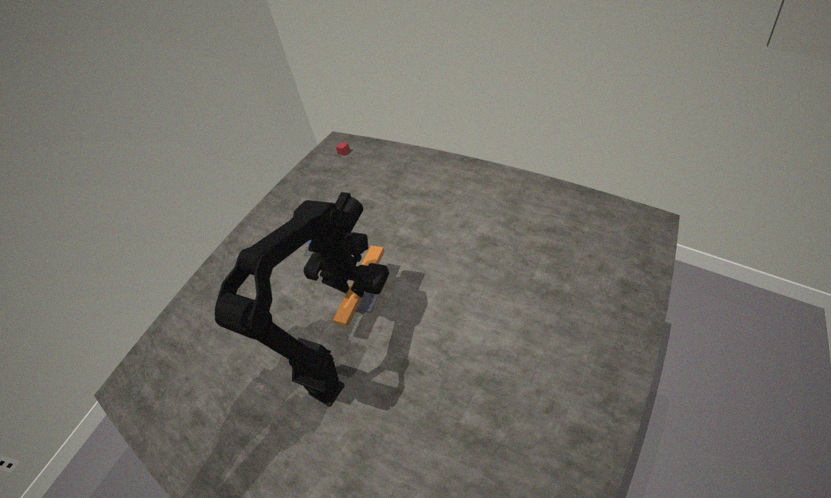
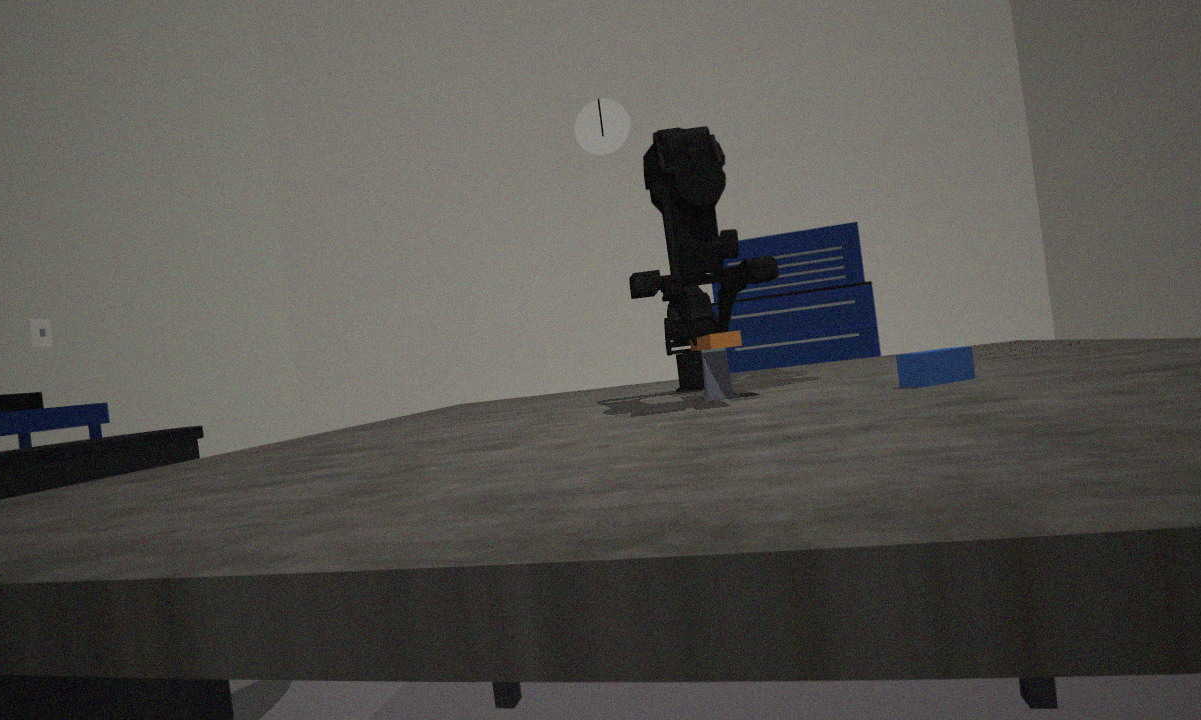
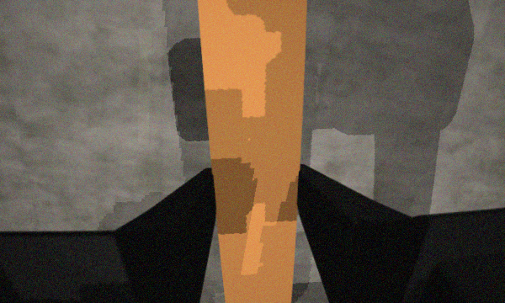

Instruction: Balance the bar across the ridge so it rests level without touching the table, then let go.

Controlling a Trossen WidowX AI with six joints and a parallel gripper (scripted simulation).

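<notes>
Now: the orange bar 30 mm ahead of my gripper tip and 10 mm to the left of it. Also, from my gripper tip: small red cube (520 mm ahead, 460 mm to the left, 50 mm below); then blue block (230 mm to the left, 130 mm ahead, 50 mm below).
</notes>
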